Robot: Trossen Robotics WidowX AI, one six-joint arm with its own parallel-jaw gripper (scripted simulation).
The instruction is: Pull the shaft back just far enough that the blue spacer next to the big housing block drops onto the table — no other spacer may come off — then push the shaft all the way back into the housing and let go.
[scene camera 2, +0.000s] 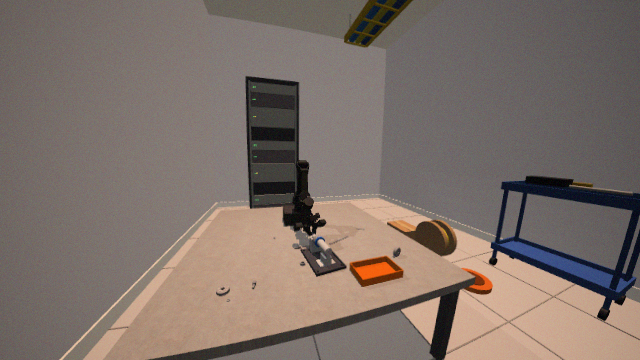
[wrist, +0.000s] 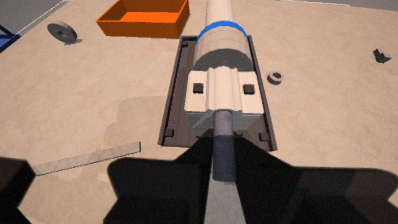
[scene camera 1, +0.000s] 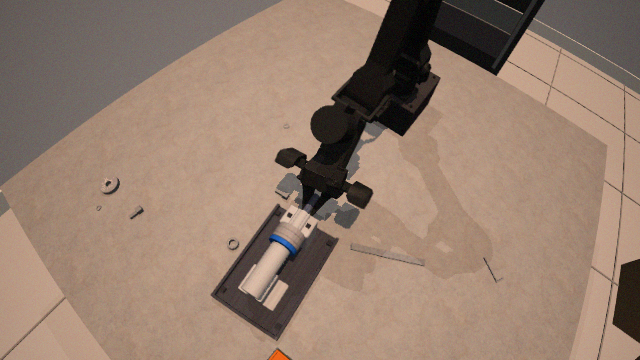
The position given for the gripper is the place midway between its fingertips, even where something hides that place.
In view: the gripper (scene camera 1: 306, 214) and an orange tray (scene camera 2: 381, 269).
The gripper is seen too in the wrist view (wrist: 219, 133).
